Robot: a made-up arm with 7 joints.
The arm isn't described. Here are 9 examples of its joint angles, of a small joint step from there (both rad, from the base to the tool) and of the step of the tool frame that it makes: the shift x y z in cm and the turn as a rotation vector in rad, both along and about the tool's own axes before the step.
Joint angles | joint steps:
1: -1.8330 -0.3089 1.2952 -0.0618 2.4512 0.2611 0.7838 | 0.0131 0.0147 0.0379 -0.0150 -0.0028 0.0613 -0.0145
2: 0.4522 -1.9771 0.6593 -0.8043 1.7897 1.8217 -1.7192 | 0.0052 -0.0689 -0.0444 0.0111 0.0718 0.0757 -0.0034
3: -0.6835 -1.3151 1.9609 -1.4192 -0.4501 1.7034 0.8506 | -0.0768 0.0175 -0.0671 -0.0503 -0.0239 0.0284 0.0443
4: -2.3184 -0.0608 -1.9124 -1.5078 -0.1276 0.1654 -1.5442 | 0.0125 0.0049 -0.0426 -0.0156 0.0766 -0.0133 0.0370
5: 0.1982 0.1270 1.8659 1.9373 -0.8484 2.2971 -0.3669 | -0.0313 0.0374 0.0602 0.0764 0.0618 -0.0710 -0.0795
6: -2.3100 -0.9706 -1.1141 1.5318 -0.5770 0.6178 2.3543 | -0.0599 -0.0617 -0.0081 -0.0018 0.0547 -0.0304 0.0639
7: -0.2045 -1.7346 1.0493 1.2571 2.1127 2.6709 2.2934 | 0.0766 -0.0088 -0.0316 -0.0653 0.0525 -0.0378 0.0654
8: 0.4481 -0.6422 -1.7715 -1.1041 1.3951 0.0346 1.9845 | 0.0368 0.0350 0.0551 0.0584 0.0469 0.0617 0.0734
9: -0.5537 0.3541 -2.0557 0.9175 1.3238 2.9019 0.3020 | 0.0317 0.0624 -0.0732 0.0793 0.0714 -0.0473 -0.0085
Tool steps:
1: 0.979 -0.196 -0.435 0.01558 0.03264 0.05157
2: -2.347 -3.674 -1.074 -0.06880 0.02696 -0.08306
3: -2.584 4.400 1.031 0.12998 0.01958 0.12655
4: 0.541 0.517 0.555 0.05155 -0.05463 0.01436
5: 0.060 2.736 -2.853 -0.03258 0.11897 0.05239
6: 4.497 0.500 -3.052 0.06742 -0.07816 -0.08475
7: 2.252 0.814 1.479 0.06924 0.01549 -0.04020
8: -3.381 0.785 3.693 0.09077 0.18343 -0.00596
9: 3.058 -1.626 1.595 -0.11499 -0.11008 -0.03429
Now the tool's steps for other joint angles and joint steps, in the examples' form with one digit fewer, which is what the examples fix.
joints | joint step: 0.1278 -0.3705 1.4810 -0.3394 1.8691 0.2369 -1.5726 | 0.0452 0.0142 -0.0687 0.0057 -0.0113 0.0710 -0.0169
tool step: -1.02 -0.47 -1.27 -0.0329 0.0042 -0.0561
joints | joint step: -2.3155 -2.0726 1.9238 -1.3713 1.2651 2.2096 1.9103 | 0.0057 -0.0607 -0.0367 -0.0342 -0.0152 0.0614 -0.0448
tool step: 0.30 0.16 -2.60 -0.1055 0.0724 0.0147
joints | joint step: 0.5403 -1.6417 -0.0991 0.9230 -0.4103 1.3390 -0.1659 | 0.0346 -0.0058 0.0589 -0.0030 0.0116 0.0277 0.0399
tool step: -1.26 2.56 0.93 0.0816 -0.0105 0.0449
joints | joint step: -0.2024 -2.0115 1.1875 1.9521 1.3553 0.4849 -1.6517 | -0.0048 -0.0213 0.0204 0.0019 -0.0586 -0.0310 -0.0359
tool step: 0.28 0.04 0.02 -0.0476 0.0427 0.0685
